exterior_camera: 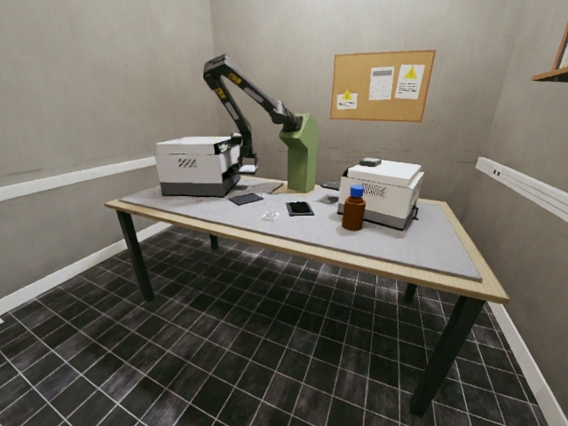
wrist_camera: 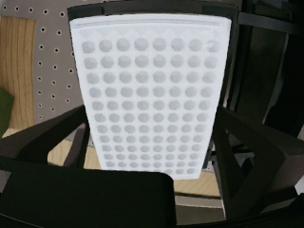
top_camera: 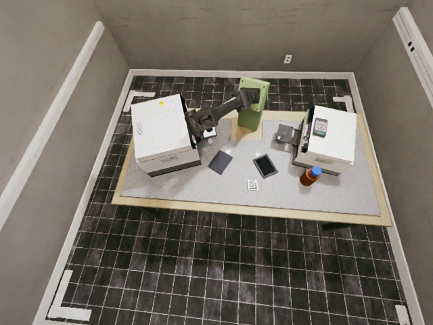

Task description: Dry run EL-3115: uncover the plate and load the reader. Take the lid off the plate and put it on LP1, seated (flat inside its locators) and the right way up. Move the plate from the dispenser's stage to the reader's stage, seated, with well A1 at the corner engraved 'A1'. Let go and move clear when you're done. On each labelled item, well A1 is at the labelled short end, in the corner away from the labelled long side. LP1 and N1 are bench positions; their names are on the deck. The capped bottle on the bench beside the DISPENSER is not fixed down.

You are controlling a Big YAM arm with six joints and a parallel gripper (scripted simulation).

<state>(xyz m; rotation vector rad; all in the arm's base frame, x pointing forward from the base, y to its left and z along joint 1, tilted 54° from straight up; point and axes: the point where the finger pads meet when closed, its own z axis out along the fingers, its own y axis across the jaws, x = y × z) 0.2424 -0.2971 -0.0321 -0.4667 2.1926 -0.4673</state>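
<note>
Right now my hand is right at the white well plate. The rest, counted from my hand: brown capped bottle 330 mm ahead, 690 mm to the left, 20 mm below; dark flat lid 230 mm ahead, 420 mm to the left, 120 mm below.
</note>
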